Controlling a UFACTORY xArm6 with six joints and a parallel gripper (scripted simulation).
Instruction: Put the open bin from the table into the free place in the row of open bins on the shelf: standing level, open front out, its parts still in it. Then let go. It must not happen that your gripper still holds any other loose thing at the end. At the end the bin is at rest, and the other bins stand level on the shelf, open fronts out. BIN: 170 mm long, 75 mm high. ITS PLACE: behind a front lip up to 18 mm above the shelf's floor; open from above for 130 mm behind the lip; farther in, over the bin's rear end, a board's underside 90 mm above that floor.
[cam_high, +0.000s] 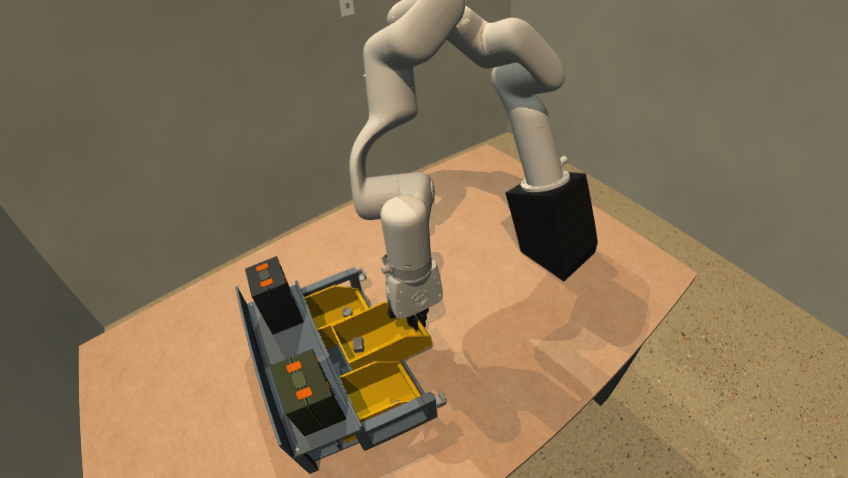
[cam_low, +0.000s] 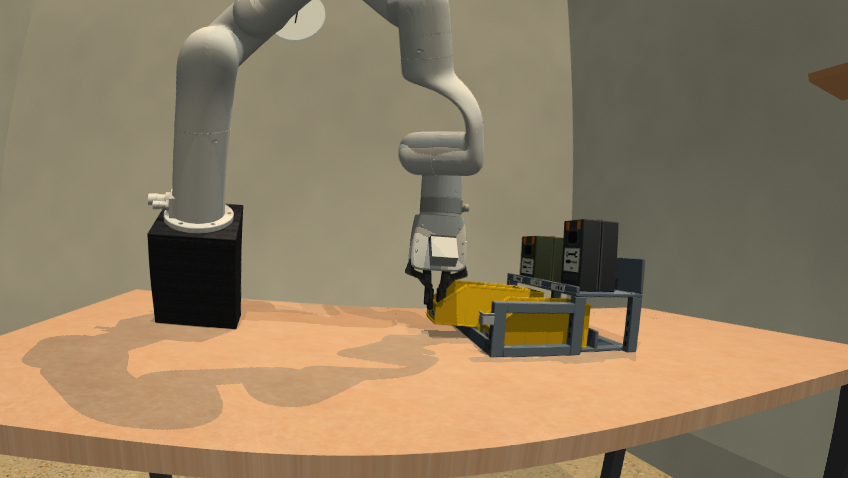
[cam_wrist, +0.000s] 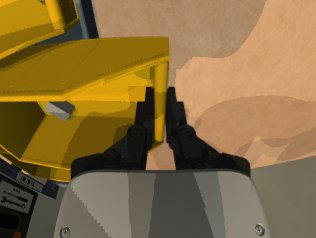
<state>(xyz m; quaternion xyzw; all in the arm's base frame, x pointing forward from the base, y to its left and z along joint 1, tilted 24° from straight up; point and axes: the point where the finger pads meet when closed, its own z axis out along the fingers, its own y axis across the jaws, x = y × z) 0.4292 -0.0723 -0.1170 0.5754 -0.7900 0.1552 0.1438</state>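
My gripper is now 60 mm short of the shelf lip, 20 mm to the left of it and 60 mm above it. The rest, counted from my hand: black box: 210 mm ahead, 190 mm to the right, 90 mm above; olive box: 280 mm ahead, 30 mm to the left, 80 mm above.
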